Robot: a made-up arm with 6 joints. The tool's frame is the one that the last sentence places. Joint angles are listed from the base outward.
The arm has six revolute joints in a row. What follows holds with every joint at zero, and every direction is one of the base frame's. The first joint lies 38.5 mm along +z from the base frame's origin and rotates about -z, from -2.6 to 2.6 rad. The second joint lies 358.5 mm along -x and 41.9 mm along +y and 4 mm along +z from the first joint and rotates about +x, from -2.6 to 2.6 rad. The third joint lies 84.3 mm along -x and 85.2 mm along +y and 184.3 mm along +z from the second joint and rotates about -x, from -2.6 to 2.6 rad. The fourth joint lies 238.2 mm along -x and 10.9 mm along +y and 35.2 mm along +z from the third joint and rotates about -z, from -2.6 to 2.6 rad. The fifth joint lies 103.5 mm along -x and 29.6 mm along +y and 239.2 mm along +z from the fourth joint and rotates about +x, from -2.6 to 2.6 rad. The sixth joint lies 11.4 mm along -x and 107.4 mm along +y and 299.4 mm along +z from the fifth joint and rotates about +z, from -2.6 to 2.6 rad. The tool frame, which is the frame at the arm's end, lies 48.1 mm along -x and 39.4 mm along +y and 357.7 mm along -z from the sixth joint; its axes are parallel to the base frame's.
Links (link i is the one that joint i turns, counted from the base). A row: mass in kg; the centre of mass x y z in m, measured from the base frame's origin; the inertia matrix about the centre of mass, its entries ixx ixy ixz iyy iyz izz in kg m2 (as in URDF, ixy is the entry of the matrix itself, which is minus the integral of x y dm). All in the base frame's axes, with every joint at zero. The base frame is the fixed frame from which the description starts. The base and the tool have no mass.
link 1: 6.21; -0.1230 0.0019 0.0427; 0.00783 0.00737 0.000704 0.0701 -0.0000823 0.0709
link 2: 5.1; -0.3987 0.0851 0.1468; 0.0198 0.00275 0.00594 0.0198 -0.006 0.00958
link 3: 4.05; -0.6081 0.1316 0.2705; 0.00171 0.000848 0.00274 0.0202 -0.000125 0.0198
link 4: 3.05; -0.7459 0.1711 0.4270; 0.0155 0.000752 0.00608 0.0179 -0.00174 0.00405
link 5: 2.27; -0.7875 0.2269 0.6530; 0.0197 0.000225 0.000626 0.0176 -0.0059 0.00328
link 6: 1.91; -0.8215 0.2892 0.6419; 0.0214 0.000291 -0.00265 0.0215 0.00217 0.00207
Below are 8 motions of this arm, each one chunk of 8 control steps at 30 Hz.
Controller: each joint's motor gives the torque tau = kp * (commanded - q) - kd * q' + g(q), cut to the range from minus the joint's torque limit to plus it. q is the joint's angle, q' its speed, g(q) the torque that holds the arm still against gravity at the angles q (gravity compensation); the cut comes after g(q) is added. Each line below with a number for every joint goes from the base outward.
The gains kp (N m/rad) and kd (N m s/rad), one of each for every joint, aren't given. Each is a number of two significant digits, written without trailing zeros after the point. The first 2 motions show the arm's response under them.
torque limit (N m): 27 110 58 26 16 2.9
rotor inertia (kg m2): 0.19 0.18 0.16 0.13 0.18 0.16
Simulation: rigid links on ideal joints. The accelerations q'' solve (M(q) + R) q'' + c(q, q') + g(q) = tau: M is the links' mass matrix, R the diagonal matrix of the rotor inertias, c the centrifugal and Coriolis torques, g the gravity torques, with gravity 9.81 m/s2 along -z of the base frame. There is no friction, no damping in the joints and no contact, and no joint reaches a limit. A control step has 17 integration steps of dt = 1/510 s. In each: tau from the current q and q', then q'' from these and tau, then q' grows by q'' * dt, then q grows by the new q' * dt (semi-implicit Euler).
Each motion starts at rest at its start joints. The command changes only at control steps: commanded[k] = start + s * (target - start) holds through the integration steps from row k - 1 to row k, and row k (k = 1, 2, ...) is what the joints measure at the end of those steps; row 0 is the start. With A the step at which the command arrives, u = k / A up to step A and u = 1 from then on. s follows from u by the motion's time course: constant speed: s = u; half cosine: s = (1 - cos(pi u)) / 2; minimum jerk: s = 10 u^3 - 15 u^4 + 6 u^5; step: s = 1 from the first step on.
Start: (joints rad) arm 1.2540 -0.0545 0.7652 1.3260 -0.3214 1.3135
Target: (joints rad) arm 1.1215 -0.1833 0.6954 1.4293 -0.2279 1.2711
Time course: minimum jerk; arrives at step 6
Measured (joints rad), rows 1 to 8:
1: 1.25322 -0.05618 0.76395 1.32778 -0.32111 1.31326
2: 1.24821 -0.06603 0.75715 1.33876 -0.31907 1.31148
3: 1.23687 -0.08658 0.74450 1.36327 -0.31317 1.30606
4: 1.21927 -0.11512 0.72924 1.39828 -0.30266 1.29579
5: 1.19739 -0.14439 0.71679 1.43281 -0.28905 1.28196
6: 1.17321 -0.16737 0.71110 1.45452 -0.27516 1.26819
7: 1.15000 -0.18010 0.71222 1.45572 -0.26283 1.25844
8: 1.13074 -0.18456 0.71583 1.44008 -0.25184 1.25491
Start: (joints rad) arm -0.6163 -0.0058 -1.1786 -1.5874 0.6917 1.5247
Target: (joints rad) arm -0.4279 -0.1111 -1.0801 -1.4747 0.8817 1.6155
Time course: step
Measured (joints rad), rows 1 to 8:
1: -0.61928 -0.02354 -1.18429 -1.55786 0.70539 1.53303
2: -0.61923 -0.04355 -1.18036 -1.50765 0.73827 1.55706
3: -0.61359 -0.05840 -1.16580 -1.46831 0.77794 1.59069
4: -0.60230 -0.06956 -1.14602 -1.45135 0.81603 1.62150
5: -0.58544 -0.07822 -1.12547 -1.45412 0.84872 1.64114
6: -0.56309 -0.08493 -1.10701 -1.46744 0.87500 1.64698
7: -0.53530 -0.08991 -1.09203 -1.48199 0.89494 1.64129
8: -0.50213 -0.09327 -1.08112 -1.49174 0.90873 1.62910
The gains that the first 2 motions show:
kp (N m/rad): 1200 350 110 93 32 54
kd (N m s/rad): 68 24 10 3.4 2.5 1.6
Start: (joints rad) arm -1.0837 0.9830 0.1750 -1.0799 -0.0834 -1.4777
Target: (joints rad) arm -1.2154 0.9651 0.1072 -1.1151 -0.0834 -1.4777
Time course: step
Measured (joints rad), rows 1 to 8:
1: -1.08797 0.97184 0.16413 -1.08525 -0.08920 -1.47775
2: -1.09697 0.95855 0.15404 -1.09414 -0.10016 -1.47789
3: -1.10938 0.94940 0.14927 -1.09962 -0.11278 -1.47801
4: -1.12509 0.94376 0.14766 -1.10004 -0.12549 -1.47805
5: -1.14407 0.94040 0.14763 -1.09709 -0.13728 -1.47806
6: -1.16614 0.93860 0.14851 -1.09326 -0.14729 -1.47807
7: -1.18794 0.94084 0.15009 -1.09123 -0.15118 -1.47825
8: -1.20560 0.94732 0.14896 -1.09346 -0.14517 -1.47861

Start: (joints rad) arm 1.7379 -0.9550 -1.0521 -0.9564 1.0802 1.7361
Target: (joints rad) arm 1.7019 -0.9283 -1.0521 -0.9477 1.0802 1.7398
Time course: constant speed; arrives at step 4
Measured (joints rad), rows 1 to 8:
1: 1.73678 -0.95462 -1.05023 -0.95559 1.08075 1.73637
2: 1.73350 -0.95341 -1.04558 -0.95347 1.08163 1.73720
3: 1.72803 -0.95111 -1.03927 -0.95048 1.08190 1.73856
4: 1.72077 -0.94754 -1.03287 -0.94721 1.08084 1.74019
5: 1.71334 -0.94307 -1.02955 -0.94495 1.07770 1.74152
6: 1.70721 -0.93821 -1.03093 -0.94438 1.07306 1.74202
7: 1.70273 -0.93339 -1.03613 -0.94515 1.06851 1.74163
8: 1.69971 -0.92906 -1.04347 -0.94652 1.06556 1.74061

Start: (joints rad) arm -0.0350 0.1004 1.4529 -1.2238 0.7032 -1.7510
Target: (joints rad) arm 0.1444 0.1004 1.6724 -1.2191 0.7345 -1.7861
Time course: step
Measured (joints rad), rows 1 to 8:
1: -0.03020 0.11688 1.47771 -1.22025 0.70298 -1.75606
2: -0.02306 0.13161 1.51076 -1.21872 0.70721 -1.76807
3: -0.01473 0.13719 1.54082 -1.21919 0.71469 -1.78176
4: -0.00410 0.13671 1.56828 -1.21906 0.72234 -1.79261
5: 0.00975 0.13294 1.59352 -1.21719 0.72767 -1.79822
6: 0.02737 0.12768 1.61639 -1.21379 0.72914 -1.79846
7: 0.04903 0.12207 1.63655 -1.20975 0.72616 -1.79482
8: 0.07480 0.11678 1.65370 -1.20589 0.71895 -1.78956

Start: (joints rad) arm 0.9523 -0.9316 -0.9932 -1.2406 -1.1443 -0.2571
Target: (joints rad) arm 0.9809 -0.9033 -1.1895 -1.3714 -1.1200 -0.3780
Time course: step
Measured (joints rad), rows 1 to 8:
1: 0.96099 -0.92772 -1.02048 -1.25501 -1.14132 -0.26838
2: 0.97497 -0.92168 -1.06208 -1.29209 -1.13348 -0.30168
3: 0.98558 -0.91723 -1.09762 -1.33552 -1.12391 -0.34898
4: 0.99061 -0.91420 -1.12538 -1.37085 -1.11634 -0.39232
5: 0.99072 -0.91134 -1.14730 -1.39183 -1.11245 -0.41973
6: 0.98761 -0.90806 -1.16498 -1.39930 -1.11188 -0.42858
7: 0.98305 -0.90448 -1.17924 -1.39783 -1.11337 -0.41985
8: 0.97850 -0.90111 -1.19035 -1.39276 -1.11555 -0.40050

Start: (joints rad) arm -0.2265 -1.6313 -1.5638 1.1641 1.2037 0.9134
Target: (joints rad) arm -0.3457 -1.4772 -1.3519 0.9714 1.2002 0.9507
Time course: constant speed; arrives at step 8
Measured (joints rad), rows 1 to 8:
1: -0.22876 -1.62682 -1.55526 1.16089 1.20283 0.91413
2: -0.23468 -1.61698 -1.53563 1.15039 1.19982 0.91639
3: -0.24393 -1.60379 -1.50888 1.13197 1.19469 0.92037
4: -0.25590 -1.58869 -1.47906 1.10754 1.18844 0.92575
5: -0.26998 -1.57235 -1.44900 1.07987 1.18233 0.93196
6: -0.28554 -1.55496 -1.42040 1.05130 1.17752 0.93836
7: -0.30203 -1.53657 -1.39401 1.02312 1.17472 0.94444
8: -0.31900 -1.51723 -1.36990 0.99569 1.17423 0.94992

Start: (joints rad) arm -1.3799 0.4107 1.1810 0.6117 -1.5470 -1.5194
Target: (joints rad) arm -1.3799 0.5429 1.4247 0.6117 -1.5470 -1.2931
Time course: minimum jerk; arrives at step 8
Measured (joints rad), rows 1 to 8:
1: -1.37976 0.41136 1.18174 0.61158 -1.54691 -1.51878
2: -1.37895 0.41552 1.18667 0.61096 -1.54623 -1.51404
3: -1.37726 0.42617 1.20006 0.60997 -1.54398 -1.49850
4: -1.37520 0.44401 1.22414 0.60938 -1.53941 -1.46670
5: -1.37371 0.46697 1.25762 0.61005 -1.53277 -1.41757
6: -1.37367 0.49093 1.29599 0.61225 -1.52553 -1.35675
7: -1.37542 0.51140 1.33323 0.61526 -1.52003 -1.29743
8: -1.37845 0.52571 1.36438 0.61773 -1.51850 -1.25277

